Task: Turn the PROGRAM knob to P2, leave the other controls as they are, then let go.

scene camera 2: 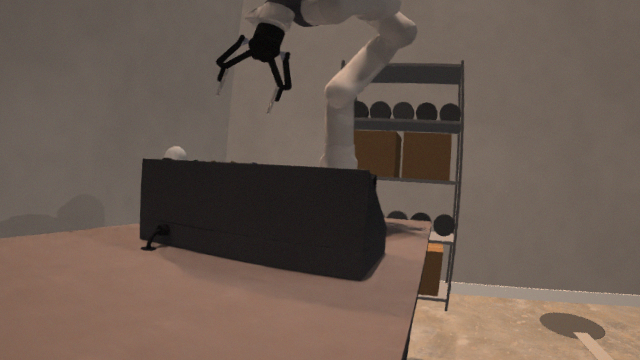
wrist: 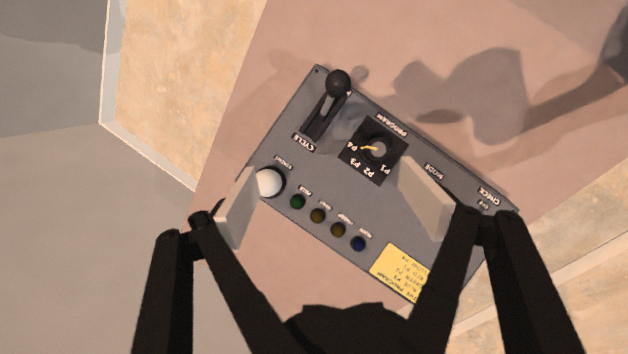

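The control panel [scene camera 2: 255, 220] [wrist: 345, 200] shows its dark back in the scene view and its grey face in the wrist view. The round black PROGRAM knob [wrist: 379, 149] sits on a black square plate; its yellow pointer line points at P4. The P3, P2 and P1 labels run round from there. My gripper [scene camera 2: 245, 103] [wrist: 327, 176] is open, with nothing between its fingers, high above the panel. In the wrist view the right finger pad is just below and right of the knob plate, the left pad by the white STATUS lamp [wrist: 270, 182].
The CYCLE lever [wrist: 338, 83] with a black ball stands beside the knob. Small lamps, such as the green one [wrist: 297, 201], line the panel's edge near a yellow label [wrist: 400, 272]. The right finger partly covers the MODE area. A shelf rack [scene camera 2: 458, 150] stands behind the table [scene camera 2: 225, 310].
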